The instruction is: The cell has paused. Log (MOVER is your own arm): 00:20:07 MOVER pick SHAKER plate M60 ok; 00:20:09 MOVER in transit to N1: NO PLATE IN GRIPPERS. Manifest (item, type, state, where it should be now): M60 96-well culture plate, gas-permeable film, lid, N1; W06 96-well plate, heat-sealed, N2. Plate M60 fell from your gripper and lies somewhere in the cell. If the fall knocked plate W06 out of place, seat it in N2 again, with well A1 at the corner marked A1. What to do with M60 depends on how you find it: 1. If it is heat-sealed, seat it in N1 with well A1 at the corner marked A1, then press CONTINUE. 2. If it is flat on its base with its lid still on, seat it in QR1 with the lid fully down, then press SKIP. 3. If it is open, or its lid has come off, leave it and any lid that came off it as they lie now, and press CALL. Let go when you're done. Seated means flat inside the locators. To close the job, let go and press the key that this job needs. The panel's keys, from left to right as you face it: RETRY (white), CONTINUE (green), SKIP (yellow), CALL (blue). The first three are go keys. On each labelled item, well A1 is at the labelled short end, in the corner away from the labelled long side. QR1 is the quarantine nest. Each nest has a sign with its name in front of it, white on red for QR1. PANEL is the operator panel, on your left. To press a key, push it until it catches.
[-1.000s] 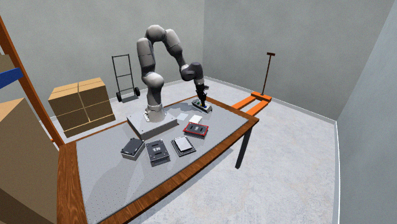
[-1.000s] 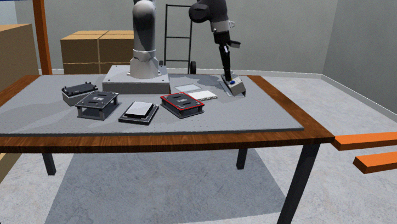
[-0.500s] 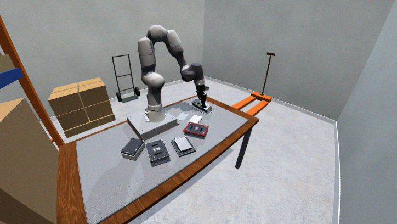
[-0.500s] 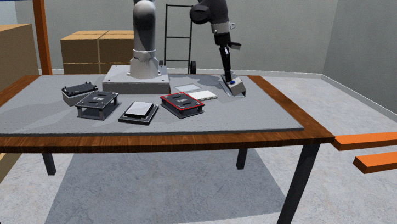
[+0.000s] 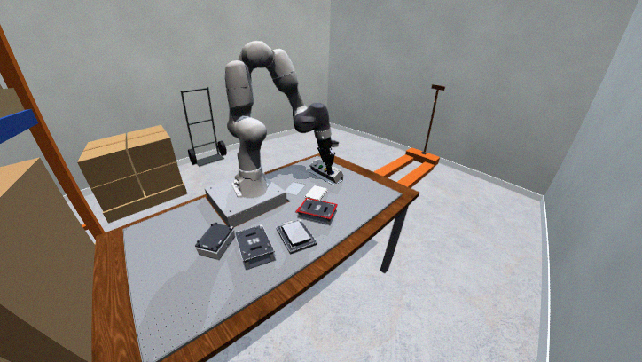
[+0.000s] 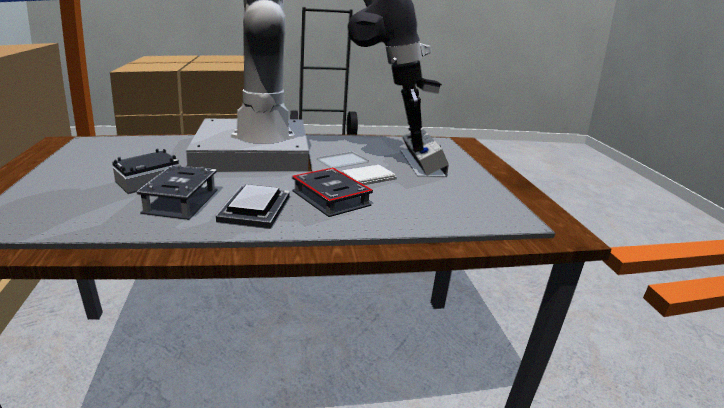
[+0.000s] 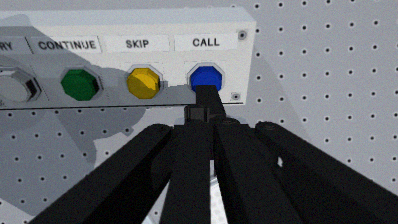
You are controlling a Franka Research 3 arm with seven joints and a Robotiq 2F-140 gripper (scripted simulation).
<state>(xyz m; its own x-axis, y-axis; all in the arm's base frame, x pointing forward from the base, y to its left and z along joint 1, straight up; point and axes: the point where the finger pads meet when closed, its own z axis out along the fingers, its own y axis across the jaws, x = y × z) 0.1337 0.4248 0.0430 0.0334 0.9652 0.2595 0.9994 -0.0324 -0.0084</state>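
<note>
My hand is 20 mm to the right of the blue call key and 30 mm above it. From my hand the other things lie so: yellow skip key 50 mm behind, 20 mm to the left, 30 mm below; green continue key 100 mm behind, 20 mm to the left, 30 mm below; white retry key 150 mm behind, 30 mm to the left, 30 mm below.
</note>
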